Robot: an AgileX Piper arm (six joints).
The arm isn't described. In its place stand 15 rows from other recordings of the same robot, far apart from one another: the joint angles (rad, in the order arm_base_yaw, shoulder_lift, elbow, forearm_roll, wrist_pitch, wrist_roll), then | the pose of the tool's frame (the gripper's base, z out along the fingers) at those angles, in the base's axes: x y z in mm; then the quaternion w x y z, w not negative.
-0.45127, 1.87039, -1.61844, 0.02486, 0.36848, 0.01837 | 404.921, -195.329, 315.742, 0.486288, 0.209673, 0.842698, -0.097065
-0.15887, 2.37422, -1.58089, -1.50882, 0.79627, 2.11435 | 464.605, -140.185, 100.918, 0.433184, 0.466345, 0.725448, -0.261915
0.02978, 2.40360, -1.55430, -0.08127, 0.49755, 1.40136 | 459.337, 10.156, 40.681, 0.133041, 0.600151, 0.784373, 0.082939
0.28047, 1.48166, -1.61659, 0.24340, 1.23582, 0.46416 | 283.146, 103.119, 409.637, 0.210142, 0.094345, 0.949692, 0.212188
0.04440, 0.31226, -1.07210, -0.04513, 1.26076, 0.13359 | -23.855, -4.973, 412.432, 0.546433, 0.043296, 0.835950, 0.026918
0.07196, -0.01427, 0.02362, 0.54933, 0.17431, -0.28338 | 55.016, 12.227, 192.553, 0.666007, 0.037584, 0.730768, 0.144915
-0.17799, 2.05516, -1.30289, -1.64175, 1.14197, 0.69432 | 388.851, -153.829, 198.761, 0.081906, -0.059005, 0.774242, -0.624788
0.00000, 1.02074, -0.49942, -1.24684, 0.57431, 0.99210 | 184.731, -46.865, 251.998, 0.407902, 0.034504, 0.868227, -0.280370
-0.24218, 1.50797, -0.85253, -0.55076, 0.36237, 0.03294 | 288.081, -88.554, 221.899, 0.283236, -0.083759, 0.933748, -0.202181
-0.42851, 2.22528, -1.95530, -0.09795, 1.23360, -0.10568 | 421.459, -201.763, 210.068, 0.061822, 0.147623, 0.984903, -0.065966
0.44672, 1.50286, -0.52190, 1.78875, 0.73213, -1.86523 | 196.417, 159.939, 181.190, 0.315874, -0.333247, 0.795940, 0.394524
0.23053, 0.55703, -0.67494, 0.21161, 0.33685, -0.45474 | 107.394, 31.695, 366.375, 0.661517, -0.202334, 0.721893, 0.018049
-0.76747, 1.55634, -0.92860, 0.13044, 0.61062, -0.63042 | 219.281, -202.125, 213.021, 0.189779, 0.111165, 0.970655, -0.097234
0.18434, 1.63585, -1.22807, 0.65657, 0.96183, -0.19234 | 318.581, 105.749, 271.630, 0.137174, -0.033432, 0.947265, 0.287673
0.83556, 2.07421, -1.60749, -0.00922, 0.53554, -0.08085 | 313.296, 345.778, 207.138, 0.300658, -0.421458, 0.847739, 0.115396
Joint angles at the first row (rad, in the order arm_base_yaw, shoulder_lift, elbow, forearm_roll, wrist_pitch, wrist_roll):
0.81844, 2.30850, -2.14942, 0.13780, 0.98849, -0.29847
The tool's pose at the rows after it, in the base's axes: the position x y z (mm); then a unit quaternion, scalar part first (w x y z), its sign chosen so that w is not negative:
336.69, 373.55, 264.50, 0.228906, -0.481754, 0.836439, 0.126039
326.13, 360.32, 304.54, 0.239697, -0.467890, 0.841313, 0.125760
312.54, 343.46, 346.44, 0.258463, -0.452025, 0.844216, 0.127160
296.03, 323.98, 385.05, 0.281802, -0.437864, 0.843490, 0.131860
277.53, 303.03, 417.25, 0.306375, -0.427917, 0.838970, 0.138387
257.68, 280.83, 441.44, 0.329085, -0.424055, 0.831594, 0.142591
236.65, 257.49, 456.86, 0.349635, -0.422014, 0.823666, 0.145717
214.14, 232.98, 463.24, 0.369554, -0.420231, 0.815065, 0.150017
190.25, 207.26, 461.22, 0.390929, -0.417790, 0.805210, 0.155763
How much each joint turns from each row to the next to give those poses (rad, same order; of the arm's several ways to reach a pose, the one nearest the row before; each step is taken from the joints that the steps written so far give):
0.00001, -0.05890, -0.02308, -0.01873, 0.07606, 0.04154
-0.00002, -0.07436, -0.02314, -0.02051, 0.07410, 0.04374
0.00001, -0.08464, -0.01629, -0.02153, 0.06122, 0.04192
0.00001, -0.09381, 0.00611, -0.01574, 0.03728, 0.03087
-0.00001, -0.10114, 0.03531, -0.00960, 0.01187, 0.01663
0.00002, -0.10901, 0.06857, -0.00784, -0.00811, 0.00081
-0.00002, -0.12007, 0.10706, -0.00645, -0.03071, -0.00446
-0.00002, -0.13356, 0.14577, -0.00282, -0.05592, -0.00648
0.00003, -0.14508, 0.17350, -0.00049, -0.07666, -0.00711

